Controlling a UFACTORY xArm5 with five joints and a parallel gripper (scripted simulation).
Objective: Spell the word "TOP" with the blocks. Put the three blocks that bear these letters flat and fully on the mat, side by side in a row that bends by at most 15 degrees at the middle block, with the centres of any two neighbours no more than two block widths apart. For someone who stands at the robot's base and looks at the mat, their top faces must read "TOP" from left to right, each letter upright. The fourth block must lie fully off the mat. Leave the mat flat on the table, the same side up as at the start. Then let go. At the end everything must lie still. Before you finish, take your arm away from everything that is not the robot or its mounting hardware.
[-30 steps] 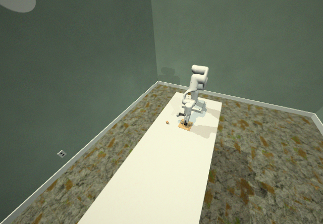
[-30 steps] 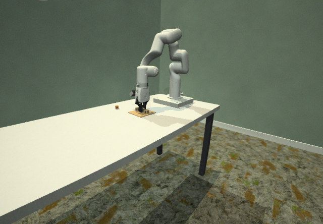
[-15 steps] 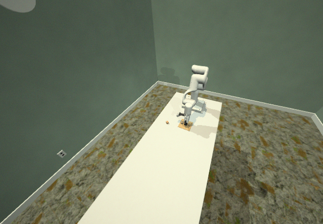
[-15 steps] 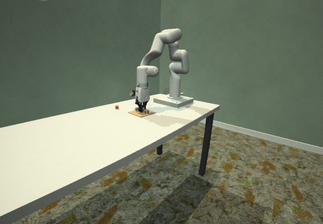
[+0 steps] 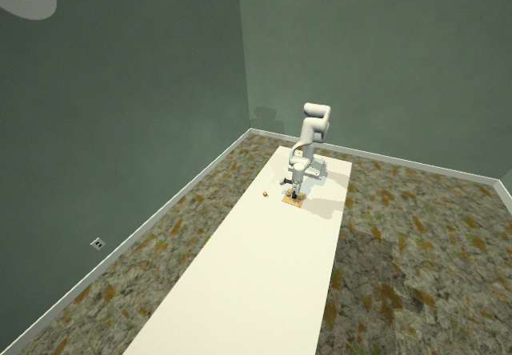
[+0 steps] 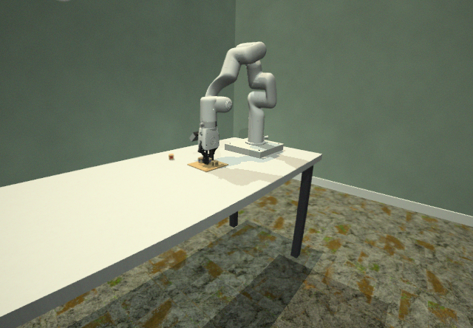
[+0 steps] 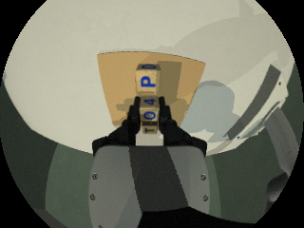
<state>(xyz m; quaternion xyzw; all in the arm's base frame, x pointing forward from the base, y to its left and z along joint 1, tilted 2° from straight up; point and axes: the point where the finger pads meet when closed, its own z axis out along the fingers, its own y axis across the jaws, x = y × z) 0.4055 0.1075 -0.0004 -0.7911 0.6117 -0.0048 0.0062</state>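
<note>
The tan mat lies 3 cm below my hand.
</note>
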